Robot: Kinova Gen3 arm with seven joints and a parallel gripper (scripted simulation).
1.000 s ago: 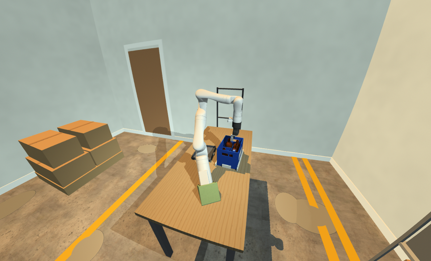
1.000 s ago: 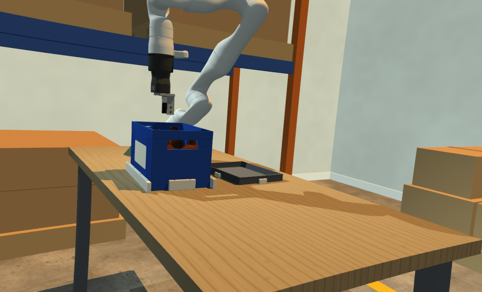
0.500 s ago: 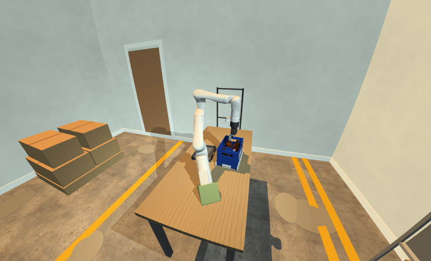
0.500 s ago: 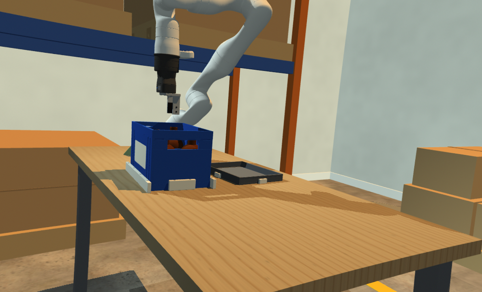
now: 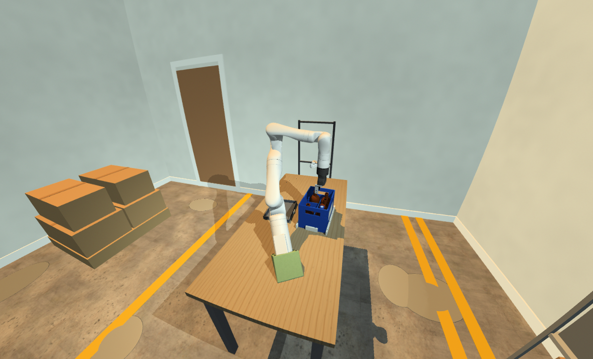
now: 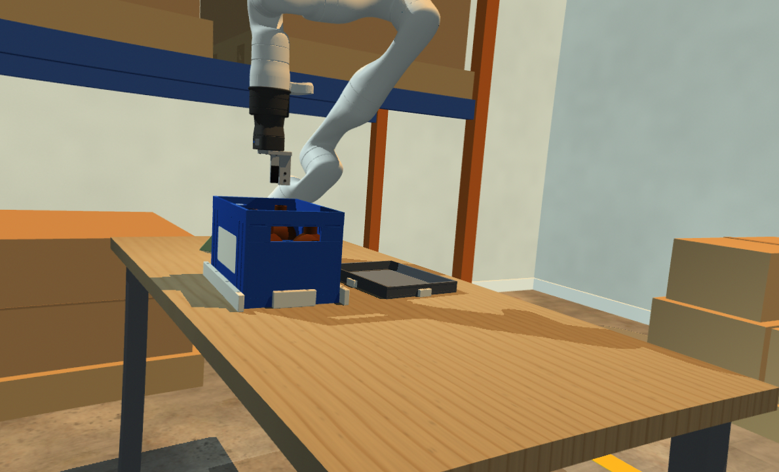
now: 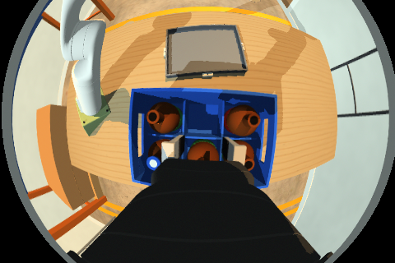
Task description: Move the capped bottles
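Now: hand 14 cm above the brown capped bottle, 10 cm past it and 4 cm to the left of it. Also, from my hand: dark tray (27 cm to the left, 22 cm below, 3 cm ahead); blue crate (15 cm below, 1 cm to the right).
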